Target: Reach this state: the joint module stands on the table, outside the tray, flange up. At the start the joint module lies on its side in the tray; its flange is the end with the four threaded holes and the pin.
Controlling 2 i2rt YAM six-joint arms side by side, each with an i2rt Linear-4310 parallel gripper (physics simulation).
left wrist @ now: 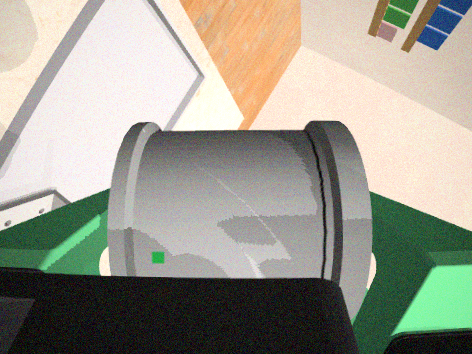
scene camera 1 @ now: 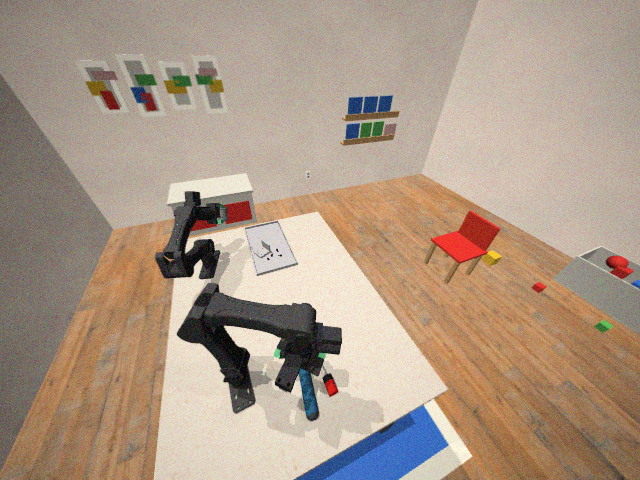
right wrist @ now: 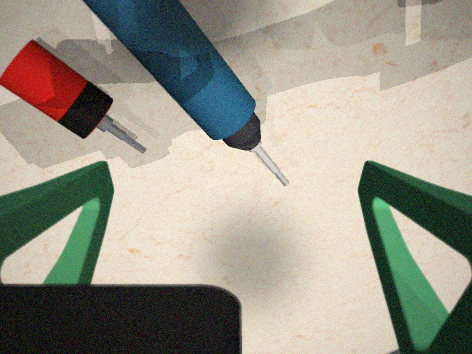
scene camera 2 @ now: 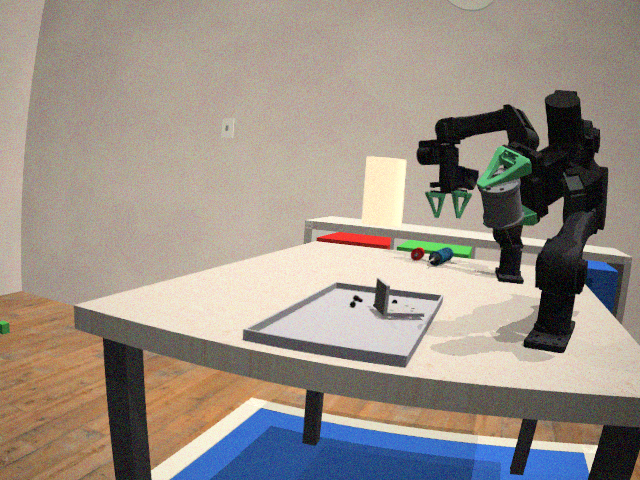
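Seen in the pictures: left gripper, between the fingertips: [left wrist: 237, 178] [scene camera 1: 227, 213] [scene camera 2: 482, 206]; right gripper, between the fingertips: [right wrist: 235, 175] [scene camera 2: 447, 218]; left arm's base, origin of its link: [scene camera 1: 210, 264] [scene camera 2: 551, 335]; right arm's base, origin of its link: [scene camera 1: 239, 377] [scene camera 2: 508, 276].
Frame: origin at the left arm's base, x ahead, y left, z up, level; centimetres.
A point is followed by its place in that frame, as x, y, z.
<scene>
The grey joint module [scene camera 2: 501, 207] {8.0, 17.9, 20.5} [left wrist: 225, 195] {5.8, 15.2, 21.5} is in the air above the table [scene camera 2: 206, 310] {50.5, 26.3, 0.0}, outside the tray. My left gripper [scene camera 2: 509, 203] [scene camera 1: 222, 213] {10.9, 17.0, 20.3} is shut on it, one finger at each end. In scene camera 2 it is near upright, slightly tilted, with small dark spots on its upper end; I cannot make out the pin. The grey tray [scene camera 1: 277, 269] {35.4, -9.5, 0.8} [scene camera 2: 325, 351] {25.3, 31.4, 0.6} [left wrist: 64, 62] {17.5, 19.3, 1.6} lies lower on the table. My right gripper [right wrist: 235, 175] {42.6, -61.9, 13.5} [scene camera 2: 448, 215] {42.6, -61.9, 13.5} [scene camera 1: 299, 355] {42.6, -61.9, 13.5} is open and empty above the table, near the two screwdrivers.
The tray holds an L-shaped bracket [scene camera 2: 382, 296] {28.7, 8.6, 3.9} [scene camera 1: 265, 245] {29.3, 6.9, 3.9} and several small dark screws [scene camera 2: 356, 298] {37.1, 1.3, 1.0}. A blue screwdriver [scene camera 1: 308, 395] {44.6, -68.5, 4.1} [scene camera 2: 441, 255] {42.1, -58.5, 3.2} [right wrist: 200, 85] {43.8, -62.2, 4.1} and a red one [scene camera 1: 330, 385] {52.1, -66.6, 3.4} [scene camera 2: 417, 253] {51.1, -62.4, 2.2} [right wrist: 45, 77] {51.5, -67.1, 3.0} lie on the table below my right gripper.
</scene>
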